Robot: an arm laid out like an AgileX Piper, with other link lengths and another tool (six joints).
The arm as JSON. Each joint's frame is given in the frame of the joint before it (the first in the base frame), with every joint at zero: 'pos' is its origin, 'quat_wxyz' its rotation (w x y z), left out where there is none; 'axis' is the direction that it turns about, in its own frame. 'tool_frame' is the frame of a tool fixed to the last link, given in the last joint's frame.
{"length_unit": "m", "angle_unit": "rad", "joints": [
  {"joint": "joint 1", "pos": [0.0, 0.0, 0.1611], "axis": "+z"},
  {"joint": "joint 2", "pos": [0.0, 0.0, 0.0], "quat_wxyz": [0.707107, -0.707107, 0.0, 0.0], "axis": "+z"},
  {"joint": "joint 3", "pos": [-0.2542, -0.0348, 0.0], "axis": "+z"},
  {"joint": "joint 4", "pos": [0.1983, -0.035, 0.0], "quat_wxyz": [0.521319, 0.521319, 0.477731, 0.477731], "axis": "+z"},
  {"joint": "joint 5", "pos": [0.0, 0.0, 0.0], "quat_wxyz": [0.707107, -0.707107, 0.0, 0.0], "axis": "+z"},
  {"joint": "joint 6", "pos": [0.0, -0.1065, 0.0], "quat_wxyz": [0.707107, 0.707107, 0.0, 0.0], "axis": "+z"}
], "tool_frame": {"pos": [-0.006, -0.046, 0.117], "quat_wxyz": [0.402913, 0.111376, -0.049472, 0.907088]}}
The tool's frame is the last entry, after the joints.
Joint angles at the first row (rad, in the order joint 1, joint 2, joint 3, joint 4, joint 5, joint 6):
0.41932, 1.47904, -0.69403, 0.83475, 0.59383, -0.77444
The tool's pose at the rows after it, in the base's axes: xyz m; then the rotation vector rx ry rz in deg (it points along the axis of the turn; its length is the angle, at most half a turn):
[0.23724, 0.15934, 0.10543, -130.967, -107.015, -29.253]
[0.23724, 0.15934, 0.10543, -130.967, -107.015, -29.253]
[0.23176, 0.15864, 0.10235, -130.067, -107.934, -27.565]
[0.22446, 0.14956, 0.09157, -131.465, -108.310, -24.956]
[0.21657, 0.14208, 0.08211, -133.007, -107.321, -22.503]
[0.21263, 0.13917, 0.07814, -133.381, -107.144, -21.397]
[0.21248, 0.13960, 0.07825, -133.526, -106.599, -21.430]
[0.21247, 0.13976, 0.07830, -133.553, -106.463, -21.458]
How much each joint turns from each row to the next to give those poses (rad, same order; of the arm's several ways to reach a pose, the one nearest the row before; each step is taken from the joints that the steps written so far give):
-0.00002, 0.00001, -0.00001, 0.00000, -0.01361, -0.00002
0.00000, 0.00000, 0.00000, 0.00000, 0.00000, 0.00000
0.00005, 0.00001, 0.00691, -0.01181, 0.01697, 0.00004
-0.00005, -0.00001, 0.04315, -0.01678, -0.02563, 0.00494
0.00001, -0.00001, 0.04070, -0.00216, -0.02244, 0.00986
-0.00001, 0.00002, 0.01758, 0.00004, -0.00699, -0.00006
0.00002, -0.00003, 0.00002, 0.00541, 0.00021, 0.00197
0.00004, 0.00001, 0.00000, 0.00182, -0.00002, 0.00002

